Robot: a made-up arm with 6 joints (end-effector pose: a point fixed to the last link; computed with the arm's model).
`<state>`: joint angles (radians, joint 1 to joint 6).
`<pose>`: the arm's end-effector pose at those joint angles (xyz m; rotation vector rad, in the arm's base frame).
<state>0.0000 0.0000 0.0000 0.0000 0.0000 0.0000</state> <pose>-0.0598 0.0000 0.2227 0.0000 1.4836 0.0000</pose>
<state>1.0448 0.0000 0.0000 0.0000 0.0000 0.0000</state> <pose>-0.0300 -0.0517 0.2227 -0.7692 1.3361 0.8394</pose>
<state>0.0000 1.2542 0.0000 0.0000 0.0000 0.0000</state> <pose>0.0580 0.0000 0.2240 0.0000 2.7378 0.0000</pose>
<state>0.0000 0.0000 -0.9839 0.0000 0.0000 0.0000</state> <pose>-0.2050 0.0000 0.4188 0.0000 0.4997 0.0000</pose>
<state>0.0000 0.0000 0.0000 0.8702 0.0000 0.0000</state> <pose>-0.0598 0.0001 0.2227 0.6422 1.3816 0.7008</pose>
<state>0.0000 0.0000 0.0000 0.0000 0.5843 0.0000</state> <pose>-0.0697 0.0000 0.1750 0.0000 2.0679 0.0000</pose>
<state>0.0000 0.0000 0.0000 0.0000 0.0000 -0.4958</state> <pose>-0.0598 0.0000 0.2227 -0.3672 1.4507 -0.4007</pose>
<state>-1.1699 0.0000 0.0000 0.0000 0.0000 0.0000</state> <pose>-0.0233 0.0550 0.2227 0.8596 1.2980 -0.9381</pose>
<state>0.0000 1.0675 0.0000 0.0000 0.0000 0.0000</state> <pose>0.0418 0.0000 0.2333 0.0000 2.5511 0.0000</pose>
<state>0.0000 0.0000 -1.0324 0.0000 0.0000 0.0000</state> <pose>-0.2165 0.0000 0.4239 0.0000 0.4512 0.0000</pose>
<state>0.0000 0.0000 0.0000 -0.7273 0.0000 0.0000</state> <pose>-0.0598 -0.0001 0.2227 -0.5376 1.4126 -0.5866</pose>
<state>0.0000 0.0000 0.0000 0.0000 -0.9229 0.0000</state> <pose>-0.0990 0.0000 0.2870 0.0000 0.5607 0.0000</pose>
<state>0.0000 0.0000 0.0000 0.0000 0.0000 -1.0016</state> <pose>-0.0598 0.0000 0.2227 -0.7379 1.3482 -0.8052</pose>
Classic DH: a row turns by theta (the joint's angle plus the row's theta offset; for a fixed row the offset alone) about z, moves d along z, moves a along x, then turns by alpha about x. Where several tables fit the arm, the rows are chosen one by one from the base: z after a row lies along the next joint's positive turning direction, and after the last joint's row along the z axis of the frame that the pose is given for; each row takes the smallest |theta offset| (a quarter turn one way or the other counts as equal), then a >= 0, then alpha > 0; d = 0 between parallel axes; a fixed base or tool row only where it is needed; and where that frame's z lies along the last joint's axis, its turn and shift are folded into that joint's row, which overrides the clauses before.
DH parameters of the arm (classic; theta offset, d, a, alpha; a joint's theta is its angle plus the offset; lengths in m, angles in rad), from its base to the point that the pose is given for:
joint 1: 0 0.1421 0 -1.5708
joint 2: 0.1358 0 -0.3183 0
joint 3: 1.3478 0 -0.0152 1.5708
joint 4: 0 0.1733 0 -1.5708
joint 5: 0 0 0.0001 1.5708
joint 6: 0 0.0846 0 0

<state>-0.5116 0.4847 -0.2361 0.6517 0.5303 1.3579</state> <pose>-0.0038 0.0320 0.2690 2.1603 0.9855 1.1010</pose>
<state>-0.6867 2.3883 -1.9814 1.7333 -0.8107 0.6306</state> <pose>0.3337 -0.3518 0.2586 1.8667 -0.4527 0.3556</pose>
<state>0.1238 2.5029 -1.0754 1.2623 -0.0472 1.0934</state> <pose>0.3515 0.0400 0.0483 2.7003 1.3119 0.3273</pose>
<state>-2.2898 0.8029 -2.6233 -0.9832 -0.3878 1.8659</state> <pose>0.2191 0.2100 0.6256 -0.5939 0.3605 -1.4103</pose>
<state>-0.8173 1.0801 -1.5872 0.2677 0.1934 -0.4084</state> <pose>0.0730 -0.0715 0.5836 0.3522 1.1497 -0.8191</pose>
